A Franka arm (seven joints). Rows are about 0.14 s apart.
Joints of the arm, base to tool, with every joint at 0 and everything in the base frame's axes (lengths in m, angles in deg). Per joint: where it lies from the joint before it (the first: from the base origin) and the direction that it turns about. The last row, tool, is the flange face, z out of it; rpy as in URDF.
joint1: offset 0 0 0.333 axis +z
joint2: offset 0 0 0 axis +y
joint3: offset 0 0 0.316 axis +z
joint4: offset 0.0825 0 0 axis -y
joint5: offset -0.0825 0 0.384 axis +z
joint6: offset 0 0 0 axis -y
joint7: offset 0.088 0 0 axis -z
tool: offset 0 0 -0.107 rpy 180 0 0
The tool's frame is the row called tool.
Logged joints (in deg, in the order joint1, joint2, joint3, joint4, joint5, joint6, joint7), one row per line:
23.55 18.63 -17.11 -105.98 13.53 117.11 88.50
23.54 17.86 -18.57 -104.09 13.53 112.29 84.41
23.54 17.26 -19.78 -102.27 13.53 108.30 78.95
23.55 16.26 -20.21 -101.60 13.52 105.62 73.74
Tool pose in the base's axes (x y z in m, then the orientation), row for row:
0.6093 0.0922 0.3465 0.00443 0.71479 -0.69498 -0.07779
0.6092 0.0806 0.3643 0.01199 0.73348 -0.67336 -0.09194
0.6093 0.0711 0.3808 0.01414 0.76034 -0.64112 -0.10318
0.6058 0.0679 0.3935 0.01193 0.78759 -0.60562 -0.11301
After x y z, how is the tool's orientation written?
As a quaternion, w x y z.
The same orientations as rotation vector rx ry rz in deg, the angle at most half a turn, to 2 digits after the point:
128.30 -124.75 -13.96
131.03 -120.29 -16.42
135.64 -114.37 -18.41
140.70 -108.19 -20.19

